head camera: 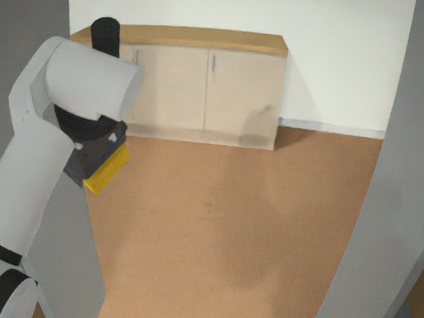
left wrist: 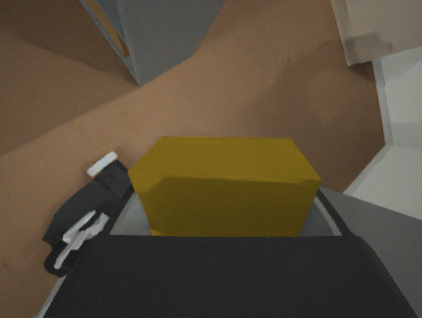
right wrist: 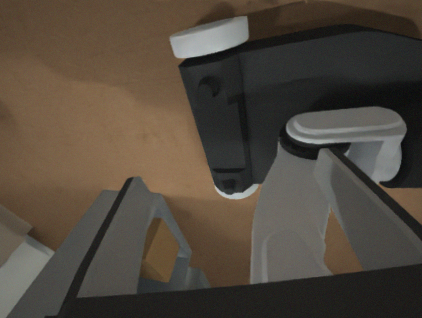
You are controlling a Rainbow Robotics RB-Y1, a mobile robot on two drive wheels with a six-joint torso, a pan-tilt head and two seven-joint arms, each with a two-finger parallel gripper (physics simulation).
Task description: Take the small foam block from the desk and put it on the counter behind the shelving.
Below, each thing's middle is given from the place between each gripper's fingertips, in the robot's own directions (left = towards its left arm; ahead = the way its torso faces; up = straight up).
My right hand is 61 cm below the yellow foam block [head camera: 101,177], 49 cm short of it and 43 cm to the right of it.
Now: left hand 10 mm past the yellow foam block, 10 mm to the left of it and 10 mm below it.
